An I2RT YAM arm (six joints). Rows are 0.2 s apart.
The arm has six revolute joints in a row. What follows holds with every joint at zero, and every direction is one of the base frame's. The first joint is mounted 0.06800 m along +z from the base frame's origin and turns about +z. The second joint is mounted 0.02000 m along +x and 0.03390 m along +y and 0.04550 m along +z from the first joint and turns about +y. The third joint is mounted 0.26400 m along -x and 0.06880 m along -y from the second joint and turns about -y. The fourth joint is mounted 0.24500 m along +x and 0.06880 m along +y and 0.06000 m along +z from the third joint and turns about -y. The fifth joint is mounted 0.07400 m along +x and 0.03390 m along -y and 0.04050 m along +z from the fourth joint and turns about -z. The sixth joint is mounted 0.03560 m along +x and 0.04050 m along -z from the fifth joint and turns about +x. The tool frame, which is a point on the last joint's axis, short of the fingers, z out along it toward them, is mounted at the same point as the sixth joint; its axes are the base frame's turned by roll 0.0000, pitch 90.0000 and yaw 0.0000 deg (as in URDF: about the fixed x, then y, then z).
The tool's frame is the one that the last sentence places.
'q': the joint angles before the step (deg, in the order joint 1, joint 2, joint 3, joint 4, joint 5, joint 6). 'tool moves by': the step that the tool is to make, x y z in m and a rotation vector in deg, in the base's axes. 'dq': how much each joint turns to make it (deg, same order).
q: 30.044, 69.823, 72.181, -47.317, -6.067, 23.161
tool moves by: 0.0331, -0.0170, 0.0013, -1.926, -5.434, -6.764
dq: -6.217, 3.249, 1.224, 5.789, 3.256, -2.680
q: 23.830, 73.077, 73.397, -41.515, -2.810, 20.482
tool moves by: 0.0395, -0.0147, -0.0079, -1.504, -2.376, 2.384
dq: -6.183, 6.013, 2.243, 4.782, -5.035, -7.319
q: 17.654, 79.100, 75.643, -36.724, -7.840, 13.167
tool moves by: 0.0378, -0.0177, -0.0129, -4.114, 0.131, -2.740
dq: -4.762, 6.878, 3.564, 1.553, 1.061, -4.328
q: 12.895, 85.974, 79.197, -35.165, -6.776, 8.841
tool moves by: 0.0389, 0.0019, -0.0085, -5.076, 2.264, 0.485
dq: -0.850, 9.308, 8.666, -3.081, 2.130, -4.168
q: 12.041, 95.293, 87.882, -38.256, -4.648, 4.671
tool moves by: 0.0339, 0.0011, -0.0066, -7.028, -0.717, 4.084
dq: -0.692, 7.741, 7.926, -1.454, 1.786, -8.325
